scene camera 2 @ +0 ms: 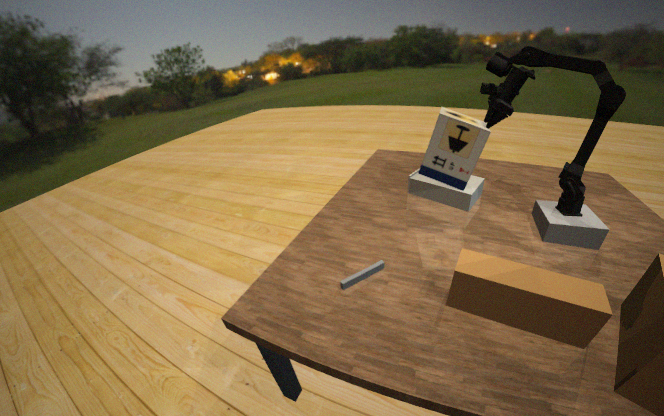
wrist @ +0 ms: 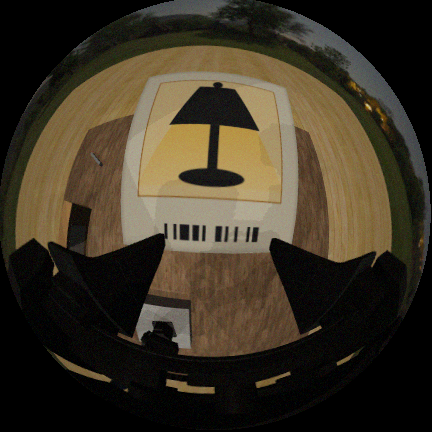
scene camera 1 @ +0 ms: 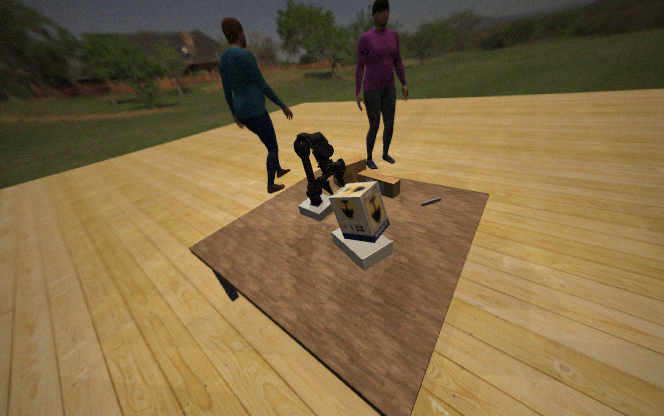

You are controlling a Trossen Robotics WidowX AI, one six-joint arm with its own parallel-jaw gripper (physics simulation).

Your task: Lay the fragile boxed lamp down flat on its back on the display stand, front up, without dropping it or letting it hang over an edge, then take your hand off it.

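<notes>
The boxed lamp is white, with lamp pictures and a dark blue band round its lower end. It stands on end on the light grey display stand, tilted toward the arm, with its lower side away from the arm looking slightly raised. The wrist view shows its upper face, with a lamp picture and a barcode. My gripper is open, with nothing between its fingers. Its fingertips are at the box's upper edge on the arm side; whether they touch is unclear.
The arm's base block stands beside the display stand on the brown table. A long brown block, another brown block and a grey bar are also there. Two people stand beyond.
</notes>
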